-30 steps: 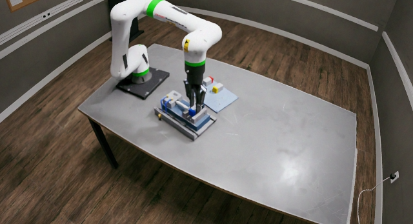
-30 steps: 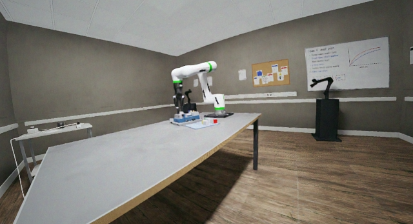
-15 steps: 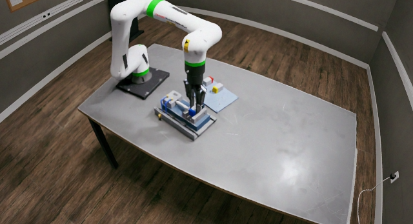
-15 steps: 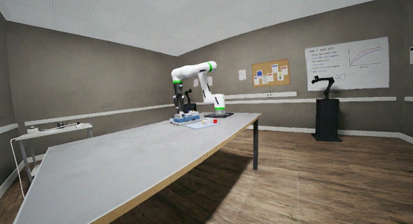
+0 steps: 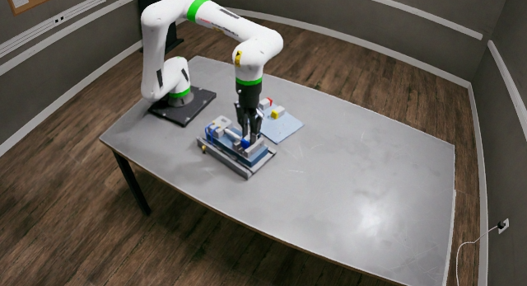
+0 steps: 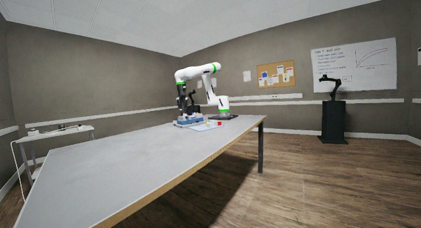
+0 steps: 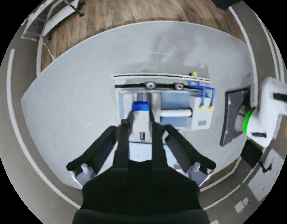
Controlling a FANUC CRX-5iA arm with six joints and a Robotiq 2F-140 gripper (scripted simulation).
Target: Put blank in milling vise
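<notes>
The plain end block is 3 cm ahead of my hand, 1 cm to the right of it and 6 cm below it. Also, from my hand: yellow-ended blank (2 cm ahead, 30 cm to the left, 11 cm below); then red-ended blank (6 cm behind, 34 cm to the left, 11 cm below); then light blue plate (26 cm to the left, 13 cm below).
</notes>
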